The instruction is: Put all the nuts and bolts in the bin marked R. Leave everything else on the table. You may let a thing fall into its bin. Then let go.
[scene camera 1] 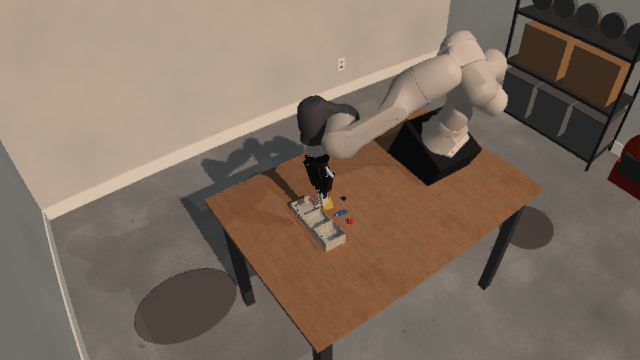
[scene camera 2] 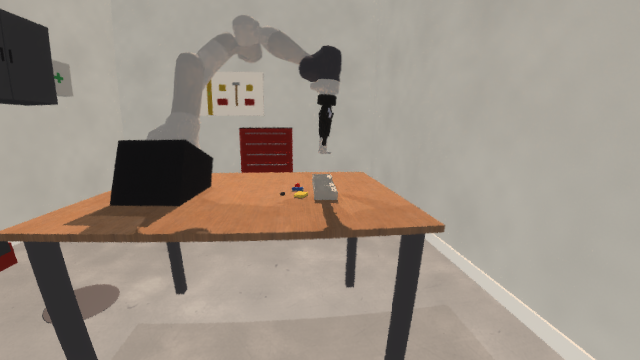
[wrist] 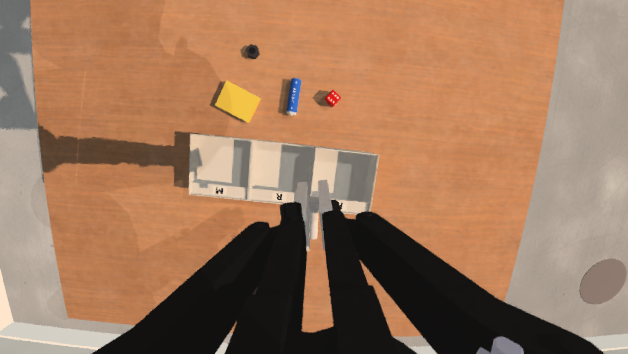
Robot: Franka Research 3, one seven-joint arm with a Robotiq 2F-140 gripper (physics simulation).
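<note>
My gripper (scene camera 1: pixel 320 203) (scene camera 2: pixel 324 150) (wrist: pixel 313 196) is shut on a small silver-grey bolt (wrist: pixel 314 226), largely hidden by the fingers. It hangs high above the tray; in the wrist view the fingertips overlap the label side near the wall between bin R and the unlabelled-looking end bin. The light grey three-part tray (scene camera 1: pixel 336 243) (scene camera 2: pixel 325 193) has bin M (wrist: pixel 215 160) at one end and bin R (wrist: pixel 265 162) in the middle. The third bin's label is partly hidden. A black nut (scene camera 1: pixel 343 198) (scene camera 2: pixel 282 193) (wrist: pixel 252 51) lies on the table.
A yellow block (scene camera 1: pixel 328 204) (scene camera 2: pixel 300 195) (wrist: pixel 238 101), a blue battery (scene camera 1: pixel 341 213) (scene camera 2: pixel 298 189) (wrist: pixel 294 96) and a red die (scene camera 1: pixel 350 221) (scene camera 2: pixel 297 185) (wrist: pixel 333 98) lie beside the tray on the wooden table (scene camera 1: pixel 400 240) (scene camera 2: pixel 240 220) (wrist: pixel 425 100).
</note>
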